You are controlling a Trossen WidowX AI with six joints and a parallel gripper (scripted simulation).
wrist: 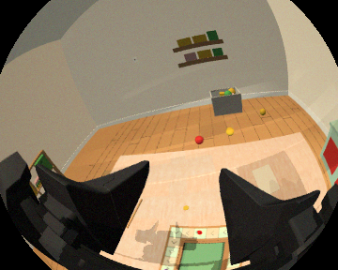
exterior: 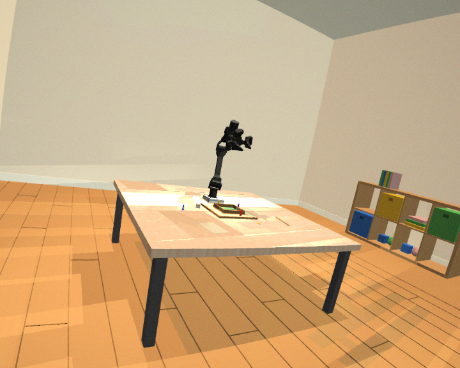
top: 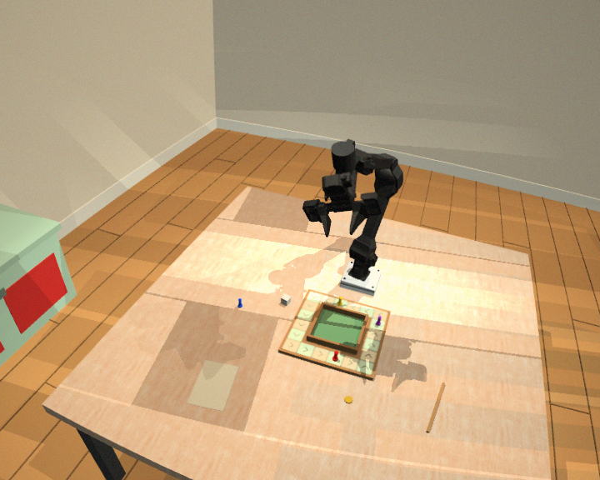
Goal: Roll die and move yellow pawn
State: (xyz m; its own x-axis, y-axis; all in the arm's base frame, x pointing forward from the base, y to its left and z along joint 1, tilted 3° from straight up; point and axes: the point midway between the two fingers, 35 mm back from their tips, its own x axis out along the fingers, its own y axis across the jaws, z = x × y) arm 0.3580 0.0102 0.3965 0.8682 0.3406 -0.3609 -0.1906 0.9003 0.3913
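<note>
Now: gripper tip 130 mm past the white die, 200 mm to the left of it and 420 mm above it. From my gripper tip the other things lie so: red pawn: 10 mm ahead, 40 mm to the left, 400 mm below; then green tray: 100 mm behind, 420 mm below; then yellow pawn: 210 mm behind, 40 mm to the right, 400 mm below.
</note>
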